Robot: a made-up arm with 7 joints. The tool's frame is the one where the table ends. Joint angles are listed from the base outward.
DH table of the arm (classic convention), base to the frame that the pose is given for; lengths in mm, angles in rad. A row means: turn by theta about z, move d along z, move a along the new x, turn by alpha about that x. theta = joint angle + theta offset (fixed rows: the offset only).
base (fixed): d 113.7  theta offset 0  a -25.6  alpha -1.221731
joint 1: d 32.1  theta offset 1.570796  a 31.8  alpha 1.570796
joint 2: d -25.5  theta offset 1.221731  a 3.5  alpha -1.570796
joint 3: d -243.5  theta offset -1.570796  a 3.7  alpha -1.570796
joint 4: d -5.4  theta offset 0  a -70.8  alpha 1.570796
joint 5: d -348.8  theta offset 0  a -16.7  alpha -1.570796
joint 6: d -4.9  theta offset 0  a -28.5  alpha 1.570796
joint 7: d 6.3  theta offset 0.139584  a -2  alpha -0.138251
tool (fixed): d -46.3  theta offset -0.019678  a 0  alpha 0
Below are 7 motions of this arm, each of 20 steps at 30 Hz.
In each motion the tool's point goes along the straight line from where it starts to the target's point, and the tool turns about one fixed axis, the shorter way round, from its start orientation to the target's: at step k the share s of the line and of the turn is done. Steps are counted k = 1, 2, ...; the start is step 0. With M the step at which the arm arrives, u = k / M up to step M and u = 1 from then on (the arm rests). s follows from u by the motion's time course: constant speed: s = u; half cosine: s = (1 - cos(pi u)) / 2; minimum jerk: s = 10 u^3 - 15 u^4 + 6 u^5.
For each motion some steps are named. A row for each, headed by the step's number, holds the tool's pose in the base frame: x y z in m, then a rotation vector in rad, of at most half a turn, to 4 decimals.
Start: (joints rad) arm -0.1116 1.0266 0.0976 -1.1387 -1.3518 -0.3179 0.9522
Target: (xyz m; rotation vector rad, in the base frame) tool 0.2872 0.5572 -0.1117 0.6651 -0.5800 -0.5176
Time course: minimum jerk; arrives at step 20
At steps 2, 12, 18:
2: 0.3108 0.4738 -0.0781 0.7541 -0.9744 -0.9849
12: 0.2947 0.5305 -0.1009 0.6974 -0.7064 -0.6662
18: 0.2874 0.5565 -0.1114 0.6660 -0.5834 -0.5216

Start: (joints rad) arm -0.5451 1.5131 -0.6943 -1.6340 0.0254 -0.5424 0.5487
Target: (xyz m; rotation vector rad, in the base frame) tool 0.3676 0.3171 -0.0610 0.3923 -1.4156 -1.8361
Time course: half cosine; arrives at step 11
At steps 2, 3, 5, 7, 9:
2: 0.4127 0.2681 -0.0073 -0.0875 -1.4795 -1.4303
3: 0.4081 0.2731 -0.0127 -0.0411 -1.4770 -1.4733
5: 0.3956 0.2867 -0.0277 0.0890 -1.4658 -1.5896
7: 0.3819 0.3015 -0.0439 0.2348 -1.4457 -1.7123
9: 0.3715 0.3129 -0.0564 0.3491 -1.4247 -1.8030

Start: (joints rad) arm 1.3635 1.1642 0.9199 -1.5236 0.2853 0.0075 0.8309
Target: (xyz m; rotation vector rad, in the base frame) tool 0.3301 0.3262 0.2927 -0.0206 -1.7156 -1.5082
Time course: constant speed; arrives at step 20
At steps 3, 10, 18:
3: 0.0092 0.5203 0.0955 0.5992 -1.2038 -0.0192
10: 0.1414 0.4404 0.1767 0.3843 -1.4777 -0.6182
18: 0.2924 0.3490 0.2695 0.0703 -1.6847 -1.3277

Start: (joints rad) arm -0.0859 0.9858 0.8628 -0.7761 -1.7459 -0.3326 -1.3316
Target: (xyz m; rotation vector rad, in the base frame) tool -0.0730 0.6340 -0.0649 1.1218 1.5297 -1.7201
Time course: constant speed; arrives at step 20
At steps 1, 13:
1: 0.0986 0.6291 -0.0472 1.4864 1.1355 -1.9235
13: -0.0098 0.6322 -0.0584 1.2596 1.3935 -1.8021

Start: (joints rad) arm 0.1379 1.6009 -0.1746 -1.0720 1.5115 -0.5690 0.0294
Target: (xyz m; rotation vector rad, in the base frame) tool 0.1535 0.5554 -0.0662 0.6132 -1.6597 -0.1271
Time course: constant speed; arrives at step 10
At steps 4, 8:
4: 0.1966 0.5479 -0.0290 0.4838 -1.7597 0.0138
8: 0.1679 0.5529 -0.0538 0.5707 -1.6941 -0.0804

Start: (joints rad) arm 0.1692 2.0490 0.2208 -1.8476 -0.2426 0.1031 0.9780
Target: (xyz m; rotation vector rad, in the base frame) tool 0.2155 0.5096 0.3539 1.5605 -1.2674 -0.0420
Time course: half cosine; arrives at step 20
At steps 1, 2, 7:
1: 0.3550 0.2455 0.2291 0.6864 -1.3749 -1.1759
2: 0.3525 0.2503 0.2314 0.7052 -1.3765 -1.1571
7: 0.3176 0.3164 0.2626 0.9511 -1.3853 -0.8934

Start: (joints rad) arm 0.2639 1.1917 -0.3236 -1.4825 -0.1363 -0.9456 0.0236
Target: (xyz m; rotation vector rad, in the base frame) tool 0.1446 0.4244 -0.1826 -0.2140 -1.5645 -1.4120
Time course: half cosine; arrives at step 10
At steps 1, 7, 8, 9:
1: 0.2054 0.3457 -0.2327 -0.1245 -1.4663 -1.4885
7: 0.1574 0.4078 -0.1932 -0.1951 -1.5441 -1.4286
8: 0.1505 0.4167 -0.1875 -0.2052 -1.5551 -1.4197
9: 0.1461 0.4224 -0.1839 -0.2118 -1.5621 -1.4140

